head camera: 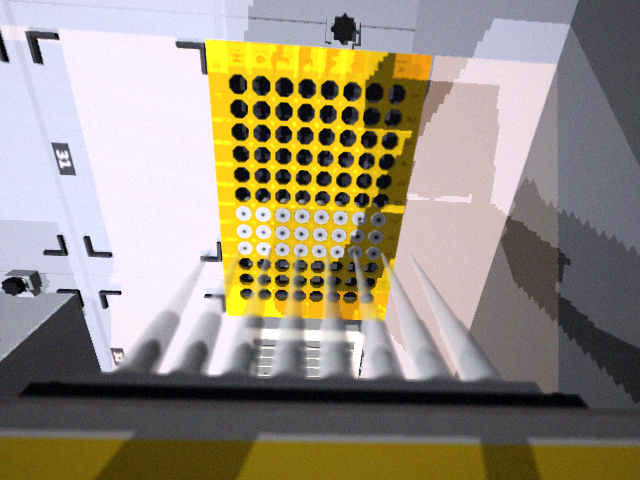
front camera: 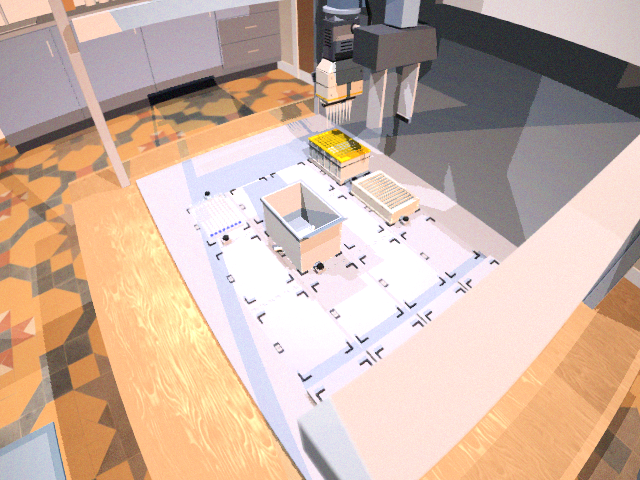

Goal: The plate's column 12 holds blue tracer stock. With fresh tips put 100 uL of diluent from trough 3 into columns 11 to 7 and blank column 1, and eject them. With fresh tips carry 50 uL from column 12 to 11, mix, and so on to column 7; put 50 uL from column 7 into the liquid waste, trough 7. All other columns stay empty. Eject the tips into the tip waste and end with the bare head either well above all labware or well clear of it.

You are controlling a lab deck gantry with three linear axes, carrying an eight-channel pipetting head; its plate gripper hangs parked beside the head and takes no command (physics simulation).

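Observation:
The pipetting head [front camera: 338, 80] carries eight pale tips [front camera: 338, 112] [head camera: 330, 330], which hang high over the deck beside the far end of the yellow tip rack [front camera: 338, 145] [head camera: 223, 155]. In the head view the rack has white tips in three middle columns; the columns on both sides are dark holes. The plate [front camera: 216, 210] has a blue row of wells along its near edge; the contents of its other wells are too small to tell. The trough block [front camera: 385, 196] [head camera: 310, 334] is beside the rack. The tip waste box [front camera: 321, 232] holds pale tips. The parked gripper [front camera: 389, 122] has its fingers apart, with nothing between them.
Black clamp knobs [front camera: 318, 266] [head camera: 343, 28] stand by the labware. A gantry beam [front camera: 491, 310] crosses the near right side. A thin pale post [front camera: 98, 113] rises at the left. Part of a grey box [head camera: 41, 330] shows at the head view's lower left.

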